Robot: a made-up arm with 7 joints. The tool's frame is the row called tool.
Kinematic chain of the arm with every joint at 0, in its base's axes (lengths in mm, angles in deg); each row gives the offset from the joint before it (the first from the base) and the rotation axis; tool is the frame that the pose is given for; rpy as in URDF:
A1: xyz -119 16.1 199.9 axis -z
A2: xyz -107.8 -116 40.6 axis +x
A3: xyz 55 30.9 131.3 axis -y
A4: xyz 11 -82.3 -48.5 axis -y
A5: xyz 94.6 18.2 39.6 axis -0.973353 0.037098 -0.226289
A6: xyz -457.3 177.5 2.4 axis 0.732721 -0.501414 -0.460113
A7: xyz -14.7 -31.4 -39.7 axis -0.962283 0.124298 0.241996
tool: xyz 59 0 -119.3 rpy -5.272 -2.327 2.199
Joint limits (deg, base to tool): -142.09..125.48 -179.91..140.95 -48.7..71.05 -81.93..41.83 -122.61..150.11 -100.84..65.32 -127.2..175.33
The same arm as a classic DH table. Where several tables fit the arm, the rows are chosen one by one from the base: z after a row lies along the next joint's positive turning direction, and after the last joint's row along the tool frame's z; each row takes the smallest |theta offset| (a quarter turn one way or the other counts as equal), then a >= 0, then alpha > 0; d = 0 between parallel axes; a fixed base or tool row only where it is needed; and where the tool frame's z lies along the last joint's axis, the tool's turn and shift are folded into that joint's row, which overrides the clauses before.
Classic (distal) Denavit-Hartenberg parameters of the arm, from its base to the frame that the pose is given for. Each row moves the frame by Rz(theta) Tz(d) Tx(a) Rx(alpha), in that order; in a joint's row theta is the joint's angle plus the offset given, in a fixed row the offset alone. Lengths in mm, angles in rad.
base (fixed): a -120.1, alpha 3.1416, d 0, theta_offset -0.1345
A1: a 116, alpha 1.5708, d -240.5, theta_offset 1.4363
A2: a 131.3, alpha -1.5708, d -52.8, theta_offset -1.5708
A3: a -49.7, alpha 0, d 0, theta_offset 0.223
A4: a 17.1, alpha -1.6079, d 29.4, theta_offset 0.0054
A5: a -61.8, alpha 2.2494, d 202.9, theta_offset -0.9089
A6: a -17.1, alpha -2.644, d -129.8, theta_offset -0.4478
A7: a -16.4, alpha -1.2721, d 37.8, theta_offset -0.9191
tool (fixed): a 0, alpha 0, d -105.2, theta_offset 1.7122
Joint limits (rad, base to tool): -2.4799..2.19 -3.14..2.46 -0.85..1.2401 -1.4299..0.7301 -2.1399..2.6199 -1.76..1.14 -2.2201..3.0601

